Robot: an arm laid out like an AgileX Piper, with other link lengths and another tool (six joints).
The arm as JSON. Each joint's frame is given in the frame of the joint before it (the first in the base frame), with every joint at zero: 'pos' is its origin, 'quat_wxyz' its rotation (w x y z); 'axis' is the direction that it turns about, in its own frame. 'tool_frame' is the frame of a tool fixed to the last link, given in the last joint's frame.
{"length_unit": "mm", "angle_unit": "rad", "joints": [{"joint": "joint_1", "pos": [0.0, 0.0, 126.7], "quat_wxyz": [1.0, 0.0, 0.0, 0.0], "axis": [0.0, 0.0, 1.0]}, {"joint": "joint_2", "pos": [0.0, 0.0, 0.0], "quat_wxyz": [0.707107, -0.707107, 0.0, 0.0], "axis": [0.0, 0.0, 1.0]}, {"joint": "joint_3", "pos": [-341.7, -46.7, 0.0], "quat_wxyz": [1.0, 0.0, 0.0, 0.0], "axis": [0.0, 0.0, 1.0]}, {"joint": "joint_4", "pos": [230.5, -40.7, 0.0], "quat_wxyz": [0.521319, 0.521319, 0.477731, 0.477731], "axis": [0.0, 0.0, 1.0]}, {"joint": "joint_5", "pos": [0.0, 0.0, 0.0], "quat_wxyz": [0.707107, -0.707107, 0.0, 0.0], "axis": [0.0, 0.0, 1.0]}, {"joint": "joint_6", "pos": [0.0, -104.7, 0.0], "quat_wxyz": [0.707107, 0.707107, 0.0, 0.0], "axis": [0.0, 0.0, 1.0]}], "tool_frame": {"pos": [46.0, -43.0, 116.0], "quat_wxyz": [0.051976, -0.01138, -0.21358, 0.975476]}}
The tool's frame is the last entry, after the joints.
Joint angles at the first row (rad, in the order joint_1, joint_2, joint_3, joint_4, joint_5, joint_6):
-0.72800 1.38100 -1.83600 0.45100 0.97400 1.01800
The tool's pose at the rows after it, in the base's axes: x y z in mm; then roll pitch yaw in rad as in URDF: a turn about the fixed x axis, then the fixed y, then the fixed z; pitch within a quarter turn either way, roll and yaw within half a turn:
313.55 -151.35 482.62 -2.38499 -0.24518 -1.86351
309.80 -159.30 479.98 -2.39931 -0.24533 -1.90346
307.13 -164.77 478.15 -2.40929 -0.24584 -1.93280
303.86 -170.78 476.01 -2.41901 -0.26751 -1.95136
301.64 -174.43 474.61 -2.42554 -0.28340 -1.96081
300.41 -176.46 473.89 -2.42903 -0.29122 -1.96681
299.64 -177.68 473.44 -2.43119 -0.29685 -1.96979
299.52 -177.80 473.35 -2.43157 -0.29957 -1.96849
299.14 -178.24 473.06 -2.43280 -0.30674 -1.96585
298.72 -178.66 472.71 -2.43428 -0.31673 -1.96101
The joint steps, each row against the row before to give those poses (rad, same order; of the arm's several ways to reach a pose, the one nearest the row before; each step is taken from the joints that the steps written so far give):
-0.01799 0.00002 -0.00004 -0.04802 0.00102 0.02702
-0.00298 -0.00001 0.00002 -0.04902 -0.00002 0.04101
-0.00005 0.00000 -0.00001 -0.03794 0.00003 0.03196
0.00003 0.00001 0.00002 -0.03504 -0.00103 0.00702
-0.00004 -0.00002 0.00001 -0.02094 0.00001 0.00096
0.00002 0.00000 0.00000 -0.01203 -0.00002 0.00202
0.00003 -0.00001 0.00002 -0.00703 -0.00001 0.00002
-0.00005 0.00002 -0.00005 0.00005 0.00004 -0.00303
0.00001 0.00001 -0.00001 -0.00101 0.00001 -0.00699
0.00001 0.00001 -0.00001 -0.00001 -0.00001 -0.01100

